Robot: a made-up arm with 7 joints.
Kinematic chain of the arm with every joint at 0, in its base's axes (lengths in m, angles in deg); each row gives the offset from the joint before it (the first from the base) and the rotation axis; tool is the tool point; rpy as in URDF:
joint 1: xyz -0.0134 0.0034 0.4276 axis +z
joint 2: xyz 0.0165 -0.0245 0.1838 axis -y
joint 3: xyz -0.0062 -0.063 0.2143 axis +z
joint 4: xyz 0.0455 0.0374 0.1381 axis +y
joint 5: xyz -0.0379 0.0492 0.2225 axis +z
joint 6: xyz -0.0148 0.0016 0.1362 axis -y
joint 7: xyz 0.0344 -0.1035 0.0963 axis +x
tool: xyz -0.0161 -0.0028 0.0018 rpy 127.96 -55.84 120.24
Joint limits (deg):
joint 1: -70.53..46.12
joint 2: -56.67..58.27
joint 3: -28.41..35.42
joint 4: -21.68..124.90
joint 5: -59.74..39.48
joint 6: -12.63..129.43
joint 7: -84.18..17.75
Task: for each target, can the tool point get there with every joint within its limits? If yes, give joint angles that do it. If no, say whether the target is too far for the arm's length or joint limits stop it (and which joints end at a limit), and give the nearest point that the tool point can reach.
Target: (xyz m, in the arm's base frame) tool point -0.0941 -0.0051 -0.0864
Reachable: no: joint limits stop it (at a limit: joint 1, joint 2, joint 4, joint 5, joint 6) | nearest point 0.0009 -0.2819 0.3214 | short by 0.502 m
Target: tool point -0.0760 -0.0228 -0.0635
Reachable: no: joint limits stop it (at a limit: joint 1, joint 2, joint 4, joint 5, joint 6) | nearest point 0.0082 -0.2792 0.3216 | short by 0.470 m
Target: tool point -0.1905 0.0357 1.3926
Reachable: yes | joints -42.27 22.81 -7.46 34.72 -15.46 64.87 -19.84
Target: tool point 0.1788 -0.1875 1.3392
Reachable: yes | joints 6.18 7.76 -15.20 44.95 27.36 68.45 -32.21
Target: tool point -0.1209 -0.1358 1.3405
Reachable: yes | joints -14.78 41.64 -10.85 74.63 -16.96 45.59 6.99
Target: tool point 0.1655 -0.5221 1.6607
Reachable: no: too far | nearest point 0.1159 -0.3763 1.3603 | short by 0.338 m
